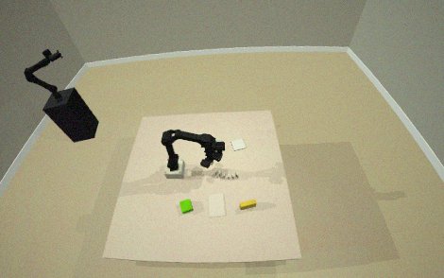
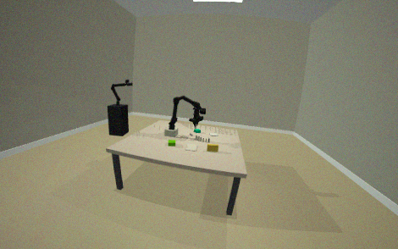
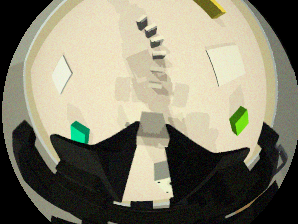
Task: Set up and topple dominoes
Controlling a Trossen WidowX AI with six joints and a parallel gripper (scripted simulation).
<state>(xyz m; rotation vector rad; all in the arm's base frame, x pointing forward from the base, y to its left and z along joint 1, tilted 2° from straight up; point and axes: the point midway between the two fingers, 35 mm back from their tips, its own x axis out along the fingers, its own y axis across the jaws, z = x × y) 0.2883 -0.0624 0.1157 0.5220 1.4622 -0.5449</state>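
My gripper tip is 250 mm short of the white tile, 210 mm to the right of it and 150 mm above it. Round my gripper tip: white pad: 270 mm to the right, 150 mm below, 30 mm behind; yellow block: 320 mm to the right, 180 mm ahead, 120 mm below; teal block: 280 mm to the left, 140 mm below, 30 mm ahead.
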